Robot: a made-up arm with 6 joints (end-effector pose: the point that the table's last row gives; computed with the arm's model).
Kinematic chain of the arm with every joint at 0, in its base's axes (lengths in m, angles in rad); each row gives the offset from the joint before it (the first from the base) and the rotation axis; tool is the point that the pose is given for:
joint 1: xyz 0 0 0.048 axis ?
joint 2: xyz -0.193 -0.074 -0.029 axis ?
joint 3: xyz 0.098 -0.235 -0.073 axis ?
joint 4: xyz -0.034 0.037 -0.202 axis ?
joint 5: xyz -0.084 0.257 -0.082 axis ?
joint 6: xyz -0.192 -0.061 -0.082 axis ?
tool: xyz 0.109 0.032 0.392
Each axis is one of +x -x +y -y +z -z.
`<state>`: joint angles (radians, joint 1 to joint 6).
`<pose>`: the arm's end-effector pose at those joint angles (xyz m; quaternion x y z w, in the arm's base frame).
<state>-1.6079 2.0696 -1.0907 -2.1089 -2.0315 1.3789</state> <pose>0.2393 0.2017 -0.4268 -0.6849 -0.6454 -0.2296 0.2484</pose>
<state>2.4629 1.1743 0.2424 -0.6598 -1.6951 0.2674</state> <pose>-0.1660 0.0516 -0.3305 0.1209 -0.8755 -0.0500 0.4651</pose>
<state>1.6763 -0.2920 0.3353 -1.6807 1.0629 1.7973</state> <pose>-0.1238 0.8158 0.1540 -0.2975 -0.5775 -0.7475 0.1389</pose>
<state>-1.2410 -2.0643 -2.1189 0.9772 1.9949 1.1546</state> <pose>0.9345 -0.1587 0.4310 -0.2290 0.2832 -0.0242 0.9310</pose>
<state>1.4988 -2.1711 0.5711 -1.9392 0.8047 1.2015</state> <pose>-0.4776 -0.0999 0.4945 -0.1453 -0.2836 0.9442 0.0835</pose>
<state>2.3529 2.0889 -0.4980 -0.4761 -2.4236 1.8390</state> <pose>-0.3030 -0.2455 -0.3623 0.0471 -0.9824 0.1725 0.0541</pose>
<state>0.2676 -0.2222 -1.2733 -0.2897 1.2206 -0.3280</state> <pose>-0.3391 -0.1095 -0.5252 -0.8666 0.2405 -0.1047 0.4246</pose>
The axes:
joint 1: -z
joint 2: -y
joint 3: +x
joint 4: -x
joint 5: -x
joint 6: -y

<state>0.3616 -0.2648 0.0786 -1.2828 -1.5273 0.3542</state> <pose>-0.5520 0.0212 -0.2618 0.9285 -0.1754 -0.3199 0.0696</pose>
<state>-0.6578 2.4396 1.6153 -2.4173 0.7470 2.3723</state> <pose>0.3414 -0.1744 -0.4313 0.9278 0.3677 0.0490 0.0396</pose>
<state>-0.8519 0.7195 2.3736 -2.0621 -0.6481 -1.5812</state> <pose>0.4394 -0.3128 0.0085 -0.3522 0.2188 -0.1593 0.8959</pose>
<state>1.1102 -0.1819 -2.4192 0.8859 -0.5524 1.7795</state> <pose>-0.9683 0.3651 0.3670 -0.5369 0.1701 0.6218 0.5442</pose>
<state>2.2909 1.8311 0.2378 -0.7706 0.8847 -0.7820</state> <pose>0.1221 0.2340 0.1486 -0.4487 -0.2210 -0.7623 0.4108</pose>
